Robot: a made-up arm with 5 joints.
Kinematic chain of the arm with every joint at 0, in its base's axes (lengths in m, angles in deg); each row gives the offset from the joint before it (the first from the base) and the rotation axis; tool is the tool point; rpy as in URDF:
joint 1: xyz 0 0 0.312 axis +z
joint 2: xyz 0 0 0 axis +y
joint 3: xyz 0.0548 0 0.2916 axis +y
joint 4: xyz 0.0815 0 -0.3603 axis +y
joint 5: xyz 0.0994 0 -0.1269 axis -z
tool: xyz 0 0 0 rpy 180 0 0
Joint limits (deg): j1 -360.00..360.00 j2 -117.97..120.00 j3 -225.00..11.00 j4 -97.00..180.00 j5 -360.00..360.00
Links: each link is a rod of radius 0.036 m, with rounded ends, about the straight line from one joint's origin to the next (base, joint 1, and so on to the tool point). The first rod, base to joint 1, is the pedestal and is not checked.
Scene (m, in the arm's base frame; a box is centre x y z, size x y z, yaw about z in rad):
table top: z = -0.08
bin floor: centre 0 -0.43 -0.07 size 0.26 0.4 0.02 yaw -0.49
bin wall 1: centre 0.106 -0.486 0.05 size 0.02 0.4 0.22 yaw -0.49
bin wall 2: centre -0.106 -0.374 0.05 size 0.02 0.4 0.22 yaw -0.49
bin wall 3: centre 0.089 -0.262 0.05 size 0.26 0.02 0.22 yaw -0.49
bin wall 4: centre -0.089 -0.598 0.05 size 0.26 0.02 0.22 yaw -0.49
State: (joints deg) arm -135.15 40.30 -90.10 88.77 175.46
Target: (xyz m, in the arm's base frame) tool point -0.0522 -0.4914 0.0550
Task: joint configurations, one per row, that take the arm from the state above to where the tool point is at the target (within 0.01 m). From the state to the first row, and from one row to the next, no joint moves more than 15 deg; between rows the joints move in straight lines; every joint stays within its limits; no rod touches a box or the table.
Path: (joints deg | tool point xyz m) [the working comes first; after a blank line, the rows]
Joints at the target: -96.06 50.05 -85.53 87.94 175.46
Straight joint move there: touches bin wall 2, bin wall 4.

1: -122.12 34.67 -87.09 93.46 175.46 | -0.2860 -0.4555 0.2045
2: -109.09 29.05 -84.07 98.15 175.46 | -0.1692 -0.4888 0.2400
3: -96.06 23.42 -81.06 102.84 175.46 | -0.0522 -0.4914 0.2738
4: -96.06 36.74 -83.29 95.39 175.46 | -0.0534 -0.5030 0.1659
5: -96.06 50.05 -85.53 87.94 175.46 | -0.0522 -0.4914 0.0550

